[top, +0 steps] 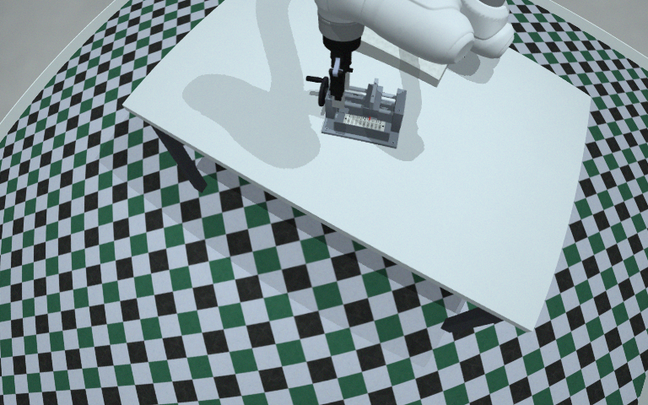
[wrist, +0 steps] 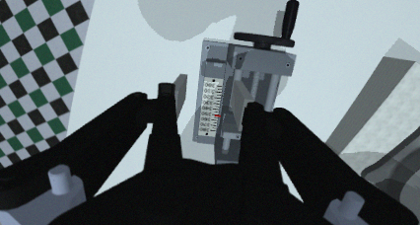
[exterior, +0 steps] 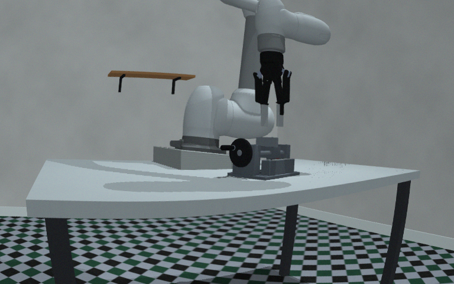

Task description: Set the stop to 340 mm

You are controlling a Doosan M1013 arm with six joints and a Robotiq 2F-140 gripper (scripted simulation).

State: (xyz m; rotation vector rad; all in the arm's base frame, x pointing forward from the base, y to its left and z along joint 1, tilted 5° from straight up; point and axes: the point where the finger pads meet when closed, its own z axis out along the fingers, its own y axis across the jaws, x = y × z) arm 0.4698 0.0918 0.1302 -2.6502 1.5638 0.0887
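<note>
My gripper is now 11 cm to the left of the black handwheel, 10 cm above it and 4 cm past it. Also, from my hand: sliding stop block: 10 cm below, 8 cm behind, 3 cm to the left.
</note>
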